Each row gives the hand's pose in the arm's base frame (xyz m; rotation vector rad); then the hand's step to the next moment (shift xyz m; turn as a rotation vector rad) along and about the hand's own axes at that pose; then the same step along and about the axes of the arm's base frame.
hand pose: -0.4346 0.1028 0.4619 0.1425 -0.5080 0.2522
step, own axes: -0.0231 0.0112 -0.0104 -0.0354 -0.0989 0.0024
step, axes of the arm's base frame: -0.0177 0.0081 -0.0197 -0.0040 -0.1025 -0.0227
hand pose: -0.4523 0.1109 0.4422 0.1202 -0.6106 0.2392
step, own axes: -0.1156 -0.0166 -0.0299 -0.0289 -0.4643 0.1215
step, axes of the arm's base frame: -0.0709 -0.0322 -0.0921 0.0294 -0.4758 0.0630
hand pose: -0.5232 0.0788 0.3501 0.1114 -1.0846 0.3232
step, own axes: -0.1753 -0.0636 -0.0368 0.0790 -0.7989 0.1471
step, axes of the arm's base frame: -0.0235 -0.0869 -0.1674 0.1580 -0.7771 0.1929
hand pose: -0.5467 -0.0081 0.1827 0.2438 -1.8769 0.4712
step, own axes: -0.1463 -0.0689 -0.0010 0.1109 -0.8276 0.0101
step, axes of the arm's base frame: 0.0788 -0.0702 -0.1226 0.2748 -0.7415 0.2684
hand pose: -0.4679 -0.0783 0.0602 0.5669 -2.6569 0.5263
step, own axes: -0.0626 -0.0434 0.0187 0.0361 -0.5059 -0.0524
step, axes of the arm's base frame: 0.0675 -0.0254 -0.0307 0.2111 -0.4184 0.2010
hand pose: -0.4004 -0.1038 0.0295 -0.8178 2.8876 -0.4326
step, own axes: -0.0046 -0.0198 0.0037 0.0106 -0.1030 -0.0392
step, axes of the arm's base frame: 0.0144 -0.0146 0.0025 0.0351 -0.0800 0.0680
